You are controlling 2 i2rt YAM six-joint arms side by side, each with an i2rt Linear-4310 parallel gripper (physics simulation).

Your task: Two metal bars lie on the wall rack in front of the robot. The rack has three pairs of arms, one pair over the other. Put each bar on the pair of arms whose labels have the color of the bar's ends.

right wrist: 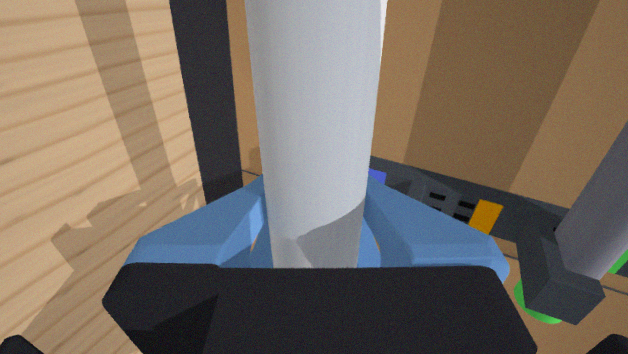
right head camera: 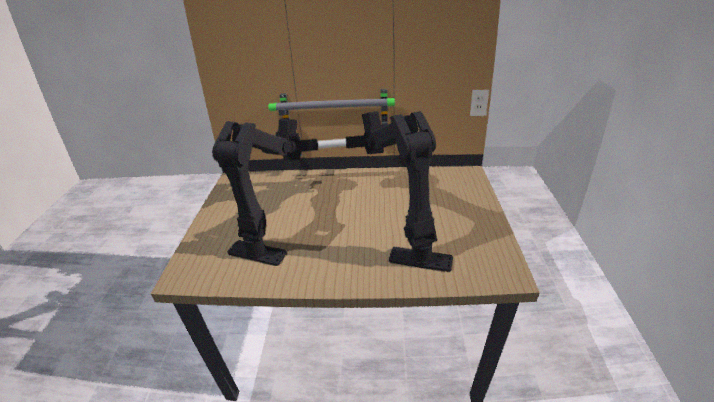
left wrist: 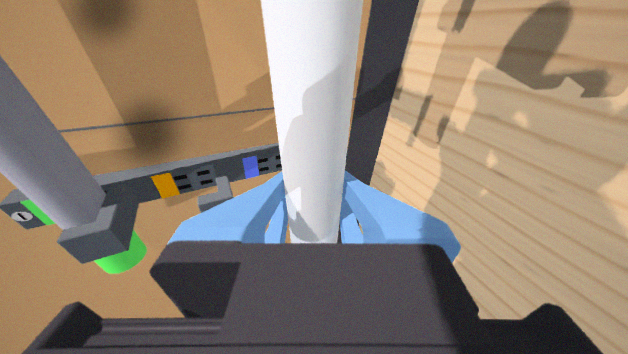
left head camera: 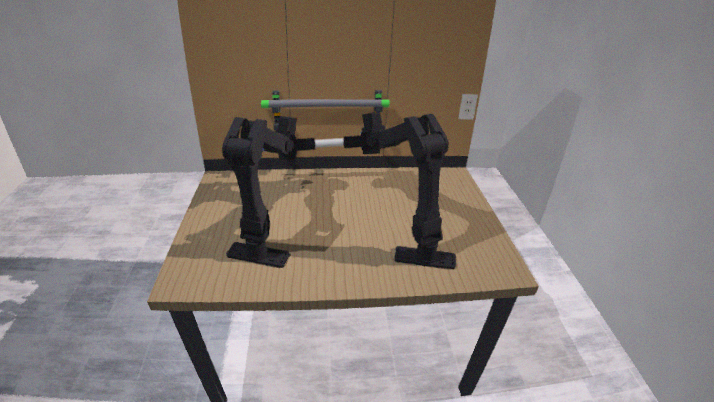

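Seen in the pictures: left gripper, between the fingertips: [left wrist: 313, 177]; left arm's base, origin of its link: [right head camera: 256, 253] [left head camera: 257, 255]; right arm's base, origin of its link: [right head camera: 420, 260] [left head camera: 425, 258].
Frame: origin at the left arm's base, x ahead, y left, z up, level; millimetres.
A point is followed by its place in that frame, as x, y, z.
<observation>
A grey bar with green ends [left head camera: 325, 103] {560, -79, 323} [right head camera: 332, 104] {562, -86, 323} [left wrist: 45, 145] {527, 53, 308} [right wrist: 602, 215] {611, -246, 311} lies level on the top pair of arms, which have green labels. A white bar [left head camera: 329, 142] {473, -119, 198} [right head camera: 331, 143] {469, -108, 196} [left wrist: 315, 100] {442, -18, 190} [right wrist: 315, 110] {501, -217, 201} is held level in front of the rack, below the grey bar; its end colors are hidden. My left gripper [left wrist: 313, 177] {456, 46, 172} and my right gripper [right wrist: 315, 175] {562, -251, 182} are both shut on the white bar, one toward each end. An orange label [left wrist: 165, 185] [right wrist: 486, 216] and, below it, a blue label [left wrist: 250, 167] [right wrist: 377, 176] mark the lower arms.
The rack's upright [left wrist: 142, 192] [right wrist: 520, 220] stands on the brown wall panel [left head camera: 340, 45] {624, -121, 542} [right head camera: 345, 45] {627, -132, 545}. An empty rack arm [left wrist: 216, 196] {492, 93, 231} sticks out beside my left fingers. The wooden table [left head camera: 345, 285] {-59, -306, 0} [right head camera: 345, 285] {-52, -337, 0} carries both arm bases; a wall outlet [left head camera: 468, 106] {779, -653, 301} [right head camera: 479, 103] {777, -651, 298} is at the right.
</observation>
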